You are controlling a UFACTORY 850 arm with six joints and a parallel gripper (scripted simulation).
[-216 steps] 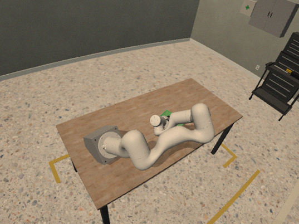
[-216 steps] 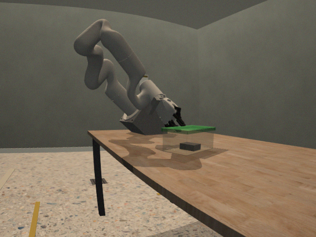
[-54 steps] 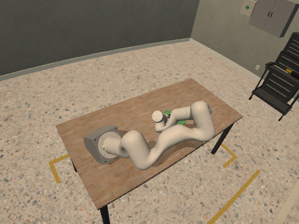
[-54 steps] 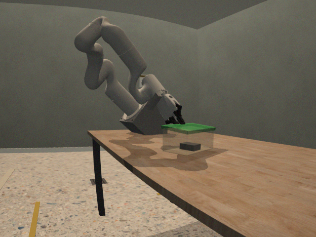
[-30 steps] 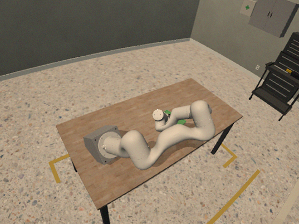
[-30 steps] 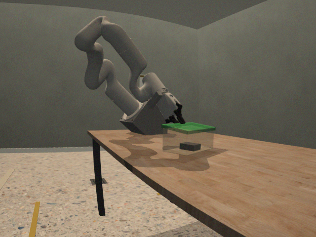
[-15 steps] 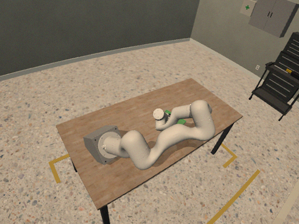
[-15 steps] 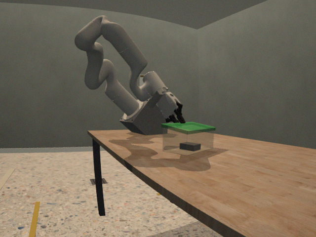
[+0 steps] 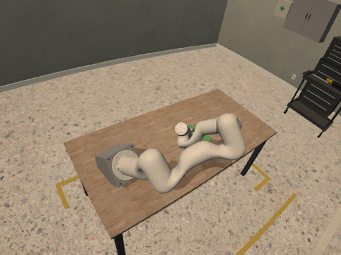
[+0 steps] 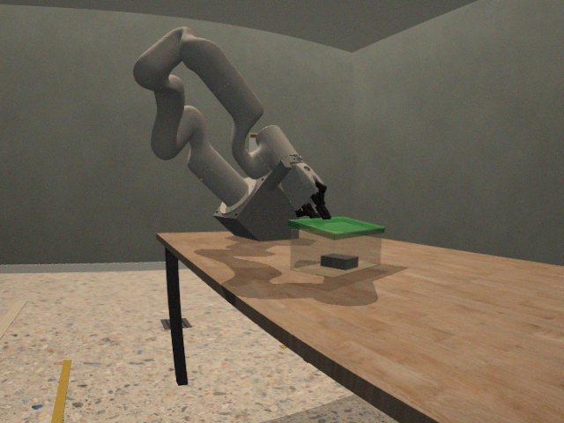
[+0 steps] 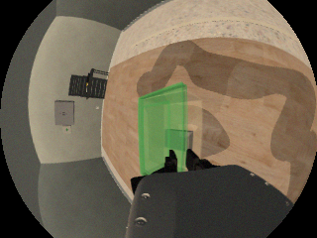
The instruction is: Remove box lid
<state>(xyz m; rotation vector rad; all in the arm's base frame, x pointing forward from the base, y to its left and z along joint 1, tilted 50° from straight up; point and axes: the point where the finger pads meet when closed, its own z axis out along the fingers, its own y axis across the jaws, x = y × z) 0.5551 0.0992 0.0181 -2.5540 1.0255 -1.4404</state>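
The green lid lies 7 cm ahead of my hand, 2 cm to the left of it and 2 cm below it. From my hand the other things lie so: box (7 cm ahead, 2 cm to the left, 8 cm below).
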